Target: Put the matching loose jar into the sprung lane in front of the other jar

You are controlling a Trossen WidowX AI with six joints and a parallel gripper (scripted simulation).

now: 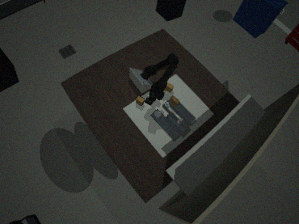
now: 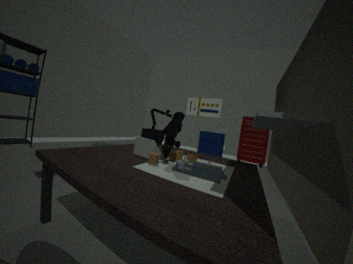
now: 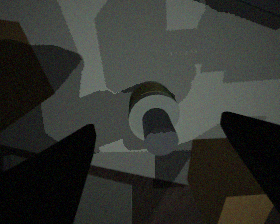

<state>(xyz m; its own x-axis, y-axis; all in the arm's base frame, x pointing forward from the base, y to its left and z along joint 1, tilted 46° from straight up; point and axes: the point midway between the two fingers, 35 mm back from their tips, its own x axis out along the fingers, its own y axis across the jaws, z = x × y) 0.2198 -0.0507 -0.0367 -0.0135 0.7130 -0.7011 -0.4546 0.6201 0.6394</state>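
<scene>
Right now the grey lane fixture is 260 mm ahead of my gripper tip, 80 mm to the left of it and 30 mm below it. Also, from my gripper tip: pale pusher plate (220 mm ahead, 70 mm to the left).
</scene>
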